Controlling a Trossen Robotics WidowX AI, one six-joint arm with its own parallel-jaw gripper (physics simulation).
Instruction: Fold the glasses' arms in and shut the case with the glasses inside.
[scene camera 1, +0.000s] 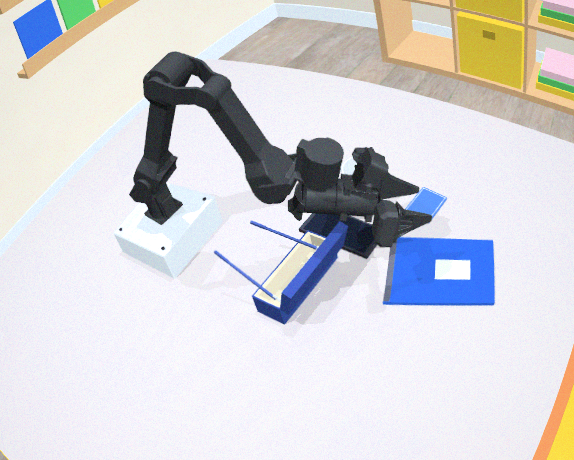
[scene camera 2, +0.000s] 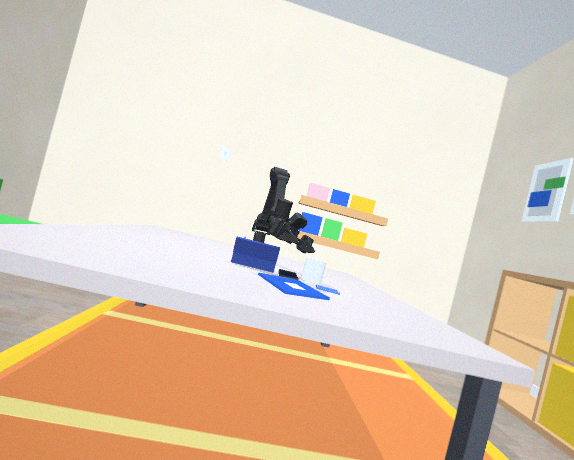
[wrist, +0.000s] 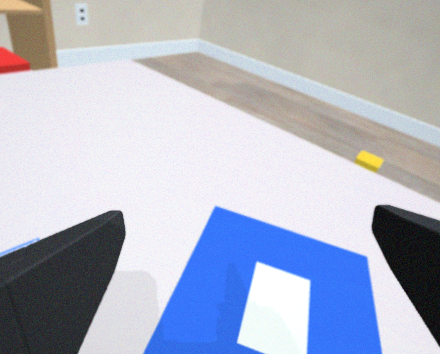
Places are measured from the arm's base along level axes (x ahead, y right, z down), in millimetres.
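Pixels of known places: gripper, between the fingertips: (scene camera 1: 425, 203) (scene camera 2: 306, 247) (wrist: 247, 219); arm's base, origin of its link: (scene camera 1: 163, 209).
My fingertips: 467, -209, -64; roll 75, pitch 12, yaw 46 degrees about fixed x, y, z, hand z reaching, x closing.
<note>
For each thing: its top centre in the pictures, then the offset to it from my fingertips, as dx, dy, dz. "*": a spot on its surface instead.
- blue case, a spot on its surface: (scene camera 1: 270, 315) * -152, +256, +120
- blue book, centre of its top: (wrist: 274, 333) (scene camera 1: 442, 269) (scene camera 2: 291, 284) +52, +18, +121
- dark flat object, centre of its top: (scene camera 1: 342, 229) (scene camera 2: 288, 273) -167, +33, +121
- small blue card, centre of its top: (scene camera 1: 426, 203) (scene camera 2: 327, 288) -62, -112, +124
- pale cup, a spot on its surface: (scene camera 2: 314, 271) * -136, -60, +85
The blue case (scene camera 1: 270, 315) stands open on the table, its cream inside showing. Its lid (scene camera 1: 315, 260) (scene camera 2: 255, 254) stands raised along the side away from the robot's base. The two thin blue arms of the glasses, one arm (scene camera 1: 282, 234) nearer the gripper and the other arm (scene camera 1: 245, 275) nearer the case's front end, stick out of the case toward the base, unfolded and apart. The glasses' front is not clearly visible. My gripper (scene camera 1: 424, 203) (scene camera 2: 309, 235) (wrist: 247, 219) is open and empty, above the table beyond the lid, pointing away from the case.
A blue book (scene camera 1: 415, 270) (scene camera 2: 314, 293) (wrist: 192, 305) with a white label lies right of the case. A dark flat object (scene camera 1: 360, 242) (scene camera 2: 288, 273) lies beside the case's far end, partly under the gripper. A small blue card (scene camera 1: 434, 200) (scene camera 2: 328, 289) and a pale cup (scene camera 2: 314, 271) are nearby.
</note>
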